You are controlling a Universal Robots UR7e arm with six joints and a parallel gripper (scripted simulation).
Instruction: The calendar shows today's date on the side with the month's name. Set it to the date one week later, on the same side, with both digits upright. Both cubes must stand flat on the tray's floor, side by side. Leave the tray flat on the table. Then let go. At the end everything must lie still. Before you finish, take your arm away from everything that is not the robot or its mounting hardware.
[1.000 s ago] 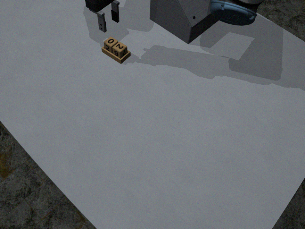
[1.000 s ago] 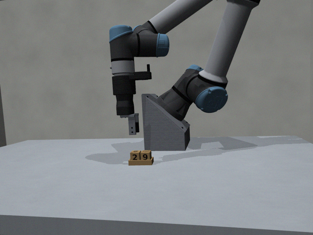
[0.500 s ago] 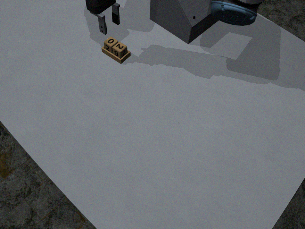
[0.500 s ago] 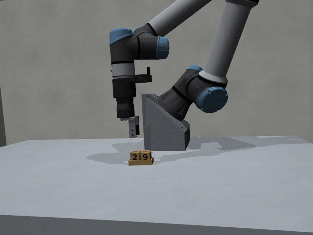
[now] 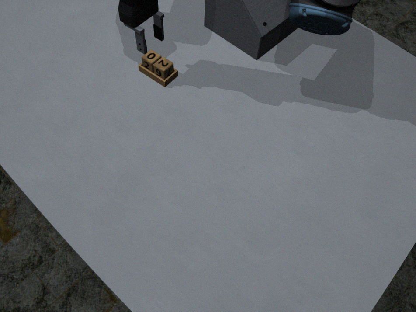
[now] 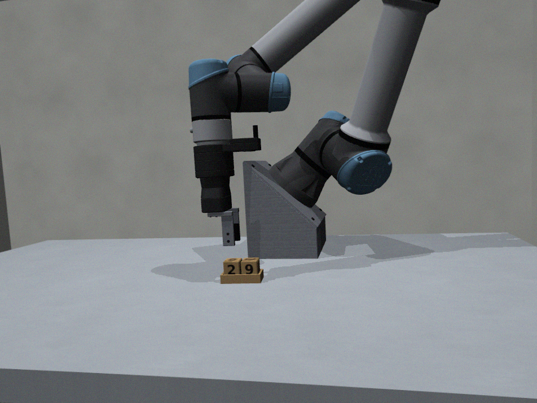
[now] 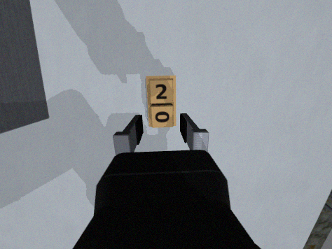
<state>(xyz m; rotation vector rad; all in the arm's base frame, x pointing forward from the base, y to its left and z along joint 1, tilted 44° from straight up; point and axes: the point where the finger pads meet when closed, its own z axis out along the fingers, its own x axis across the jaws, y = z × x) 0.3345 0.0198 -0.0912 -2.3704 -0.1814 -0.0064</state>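
Now: the wooden tray 8 cm below my hand and 2 cm to the left of it.
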